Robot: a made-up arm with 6 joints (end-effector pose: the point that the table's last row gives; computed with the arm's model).
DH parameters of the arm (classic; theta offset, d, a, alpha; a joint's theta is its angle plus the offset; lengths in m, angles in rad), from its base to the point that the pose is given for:
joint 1: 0 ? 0.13 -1.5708
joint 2: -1.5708 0 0.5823 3.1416
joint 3: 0 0 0.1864 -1.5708
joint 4: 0 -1.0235 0 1.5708
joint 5: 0 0 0 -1.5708
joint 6: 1.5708 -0.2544 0 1.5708
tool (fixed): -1.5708 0 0 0
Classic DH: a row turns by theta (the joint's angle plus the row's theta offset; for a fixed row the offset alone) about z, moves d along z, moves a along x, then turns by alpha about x.
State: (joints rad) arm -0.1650 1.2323 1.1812 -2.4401 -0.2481 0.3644
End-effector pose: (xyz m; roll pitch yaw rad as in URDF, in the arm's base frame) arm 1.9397 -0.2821 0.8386 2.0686 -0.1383 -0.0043
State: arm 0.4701 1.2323 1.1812 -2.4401 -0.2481 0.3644
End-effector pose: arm 1.7288 0.9236 0.8386 2.0686 -0.1383 0.6308
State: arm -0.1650 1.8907 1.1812 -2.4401 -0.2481 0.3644
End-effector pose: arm 1.7811 -0.2557 -0.3566 2.1811 0.5112 0.0177
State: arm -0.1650 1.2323 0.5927 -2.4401 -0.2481 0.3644
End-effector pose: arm 1.8197 -0.2621 0.0994 2.1671 0.4424 0.0113
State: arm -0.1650 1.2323 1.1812 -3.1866 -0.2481 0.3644
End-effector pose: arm 1.9333 -0.3248 0.8533 2.8230 -0.1968 -0.1763
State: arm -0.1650 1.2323 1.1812 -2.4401 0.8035 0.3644
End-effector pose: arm 1.8352 -0.4254 0.6548 1.8592 0.6244 -0.7746
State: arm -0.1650 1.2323 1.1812 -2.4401 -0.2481 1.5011
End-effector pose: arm 1.9397 -0.2821 0.8386 0.9320 -0.1383 -0.0043
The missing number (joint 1, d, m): 0.4763
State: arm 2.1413 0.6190 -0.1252 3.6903 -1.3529 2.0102
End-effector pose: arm -0.9359 1.2186 0.5130 0.6827 -0.4852 2.7548
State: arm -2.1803 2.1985 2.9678 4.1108 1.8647 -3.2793
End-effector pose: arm -0.8801 -0.9099 0.8299 -0.6865 0.6319 2.7427
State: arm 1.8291 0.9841 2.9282 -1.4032 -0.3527 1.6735
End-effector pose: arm -0.0824 -0.0273 1.9113 -2.6100 -1.1080 -2.1803
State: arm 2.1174 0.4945 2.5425 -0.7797 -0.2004 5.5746
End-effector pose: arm 0.1317 -0.2849 2.0504 -1.2798 -1.2097 -1.4315
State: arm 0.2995 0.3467 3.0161 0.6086 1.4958 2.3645
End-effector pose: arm -0.7881 -0.0916 1.1468 -0.0091 0.7678 2.5263
